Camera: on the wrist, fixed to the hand. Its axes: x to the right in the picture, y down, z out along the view.
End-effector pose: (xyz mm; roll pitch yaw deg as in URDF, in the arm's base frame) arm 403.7 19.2 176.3 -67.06 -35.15 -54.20
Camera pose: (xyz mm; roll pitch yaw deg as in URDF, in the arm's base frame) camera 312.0 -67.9 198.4 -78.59 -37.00 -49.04
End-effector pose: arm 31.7 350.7 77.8 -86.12 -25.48 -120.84
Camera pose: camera -69.2 407.4 133.3 -96.80 -25.90 -115.80
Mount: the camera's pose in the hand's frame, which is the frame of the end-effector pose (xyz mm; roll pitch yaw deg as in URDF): 26.6 -56.5 -112.2 -8.48 -4.56 -0.20
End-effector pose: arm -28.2 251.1 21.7 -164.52 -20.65 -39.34
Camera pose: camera -27.0 281.8 146.4 -173.47 -16.30 -37.87
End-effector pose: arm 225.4 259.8 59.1 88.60 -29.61 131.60
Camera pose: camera 107.8 225.4 20.8 82.70 -29.42 126.36
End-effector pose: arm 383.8 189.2 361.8 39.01 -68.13 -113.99
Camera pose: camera 357.9 65.2 340.8 39.42 -71.31 -123.47
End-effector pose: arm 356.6 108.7 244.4 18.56 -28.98 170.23
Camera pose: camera 277.3 140.5 148.5 11.09 -33.23 168.27
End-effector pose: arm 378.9 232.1 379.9 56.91 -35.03 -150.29
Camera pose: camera 337.1 135.6 306.2 51.34 -37.25 -155.23
